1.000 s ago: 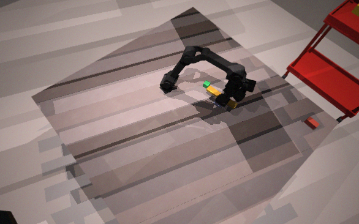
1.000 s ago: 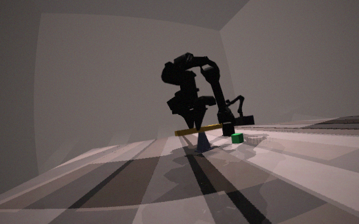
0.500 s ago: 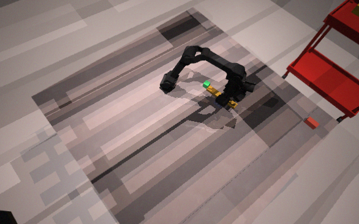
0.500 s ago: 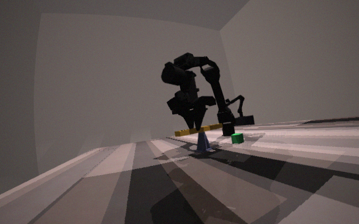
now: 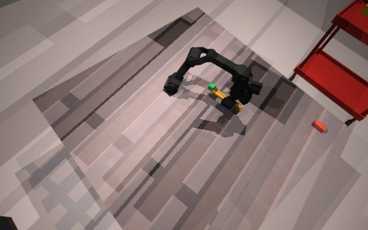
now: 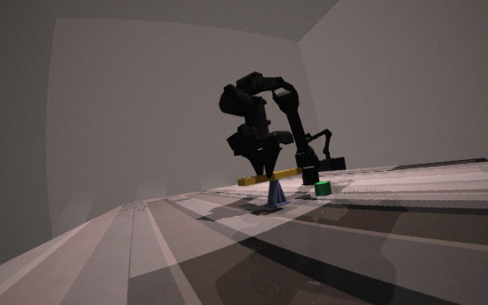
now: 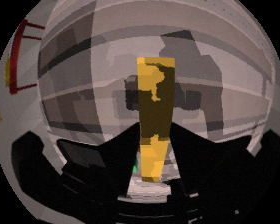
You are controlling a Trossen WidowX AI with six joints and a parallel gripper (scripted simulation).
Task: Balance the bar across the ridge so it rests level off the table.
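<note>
My gripper tip is 30 mm past the yellow bar. The rest, counted from my gripper tip: small red block (420 mm ahead, 320 mm to the left, 60 mm below); then green cube (170 mm behind, 20 mm to the left, 60 mm below).
</note>
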